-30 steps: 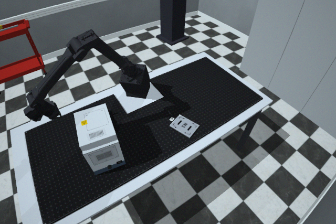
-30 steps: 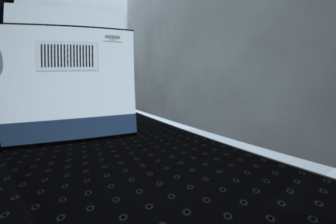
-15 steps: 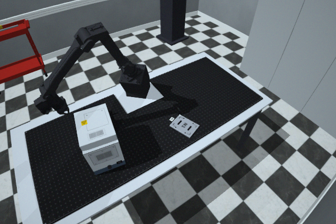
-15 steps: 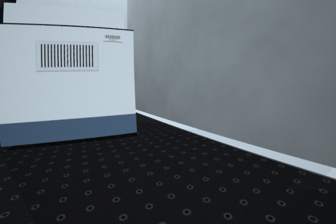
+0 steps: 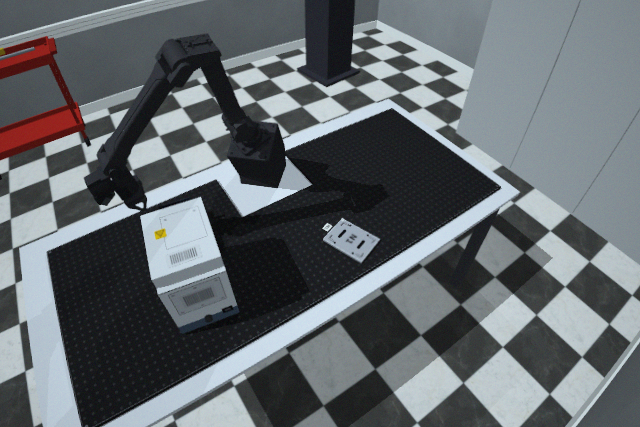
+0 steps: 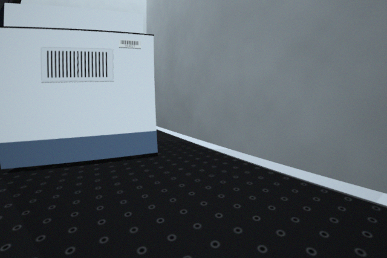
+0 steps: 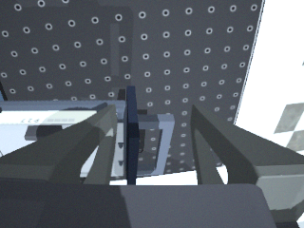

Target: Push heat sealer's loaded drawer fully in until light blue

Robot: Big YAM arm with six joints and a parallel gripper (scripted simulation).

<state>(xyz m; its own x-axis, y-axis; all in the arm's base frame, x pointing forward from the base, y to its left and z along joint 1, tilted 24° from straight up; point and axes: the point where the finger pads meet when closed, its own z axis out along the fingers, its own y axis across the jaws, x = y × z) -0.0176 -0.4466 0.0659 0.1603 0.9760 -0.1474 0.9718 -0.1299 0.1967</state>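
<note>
My hand is 10 cm short of the dark blue drawer, 8 cm to the right of it and 8 cm above it. The rest, counted from my hand: tiny tag (39 cm ahead, 50 cm to the left, 16 cm below).
</note>
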